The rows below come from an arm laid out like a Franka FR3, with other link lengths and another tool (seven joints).
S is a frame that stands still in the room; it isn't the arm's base.
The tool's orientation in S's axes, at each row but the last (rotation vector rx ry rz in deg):
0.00 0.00 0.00
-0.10 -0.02 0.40
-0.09 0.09 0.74
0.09 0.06 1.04
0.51 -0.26 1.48
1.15 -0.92 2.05
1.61 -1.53 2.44
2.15 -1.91 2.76
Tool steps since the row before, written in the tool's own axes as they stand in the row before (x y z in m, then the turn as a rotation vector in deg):
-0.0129 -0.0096 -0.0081 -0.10 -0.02 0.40
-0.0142 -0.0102 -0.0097 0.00 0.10 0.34
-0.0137 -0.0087 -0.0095 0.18 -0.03 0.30
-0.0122 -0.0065 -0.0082 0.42 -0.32 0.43
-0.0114 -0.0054 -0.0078 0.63 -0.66 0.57
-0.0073 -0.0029 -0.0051 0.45 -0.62 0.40
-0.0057 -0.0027 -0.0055 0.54 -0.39 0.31
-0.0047 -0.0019 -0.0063 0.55 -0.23 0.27
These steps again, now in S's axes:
-0.0129 -0.0096 -0.0081 -0.10 -0.02 0.40
-0.0141 -0.0103 -0.0097 0.00 0.10 0.34
-0.0136 -0.0089 -0.0095 0.18 -0.03 0.30
-0.0121 -0.0067 -0.0082 0.43 -0.31 0.43
-0.0112 -0.0056 -0.0079 0.64 -0.65 0.57
-0.0071 -0.0031 -0.0053 0.47 -0.61 0.39
-0.0054 -0.0028 -0.0057 0.55 -0.38 0.31
-0.0044 -0.0019 -0.0065 0.55 -0.21 0.28

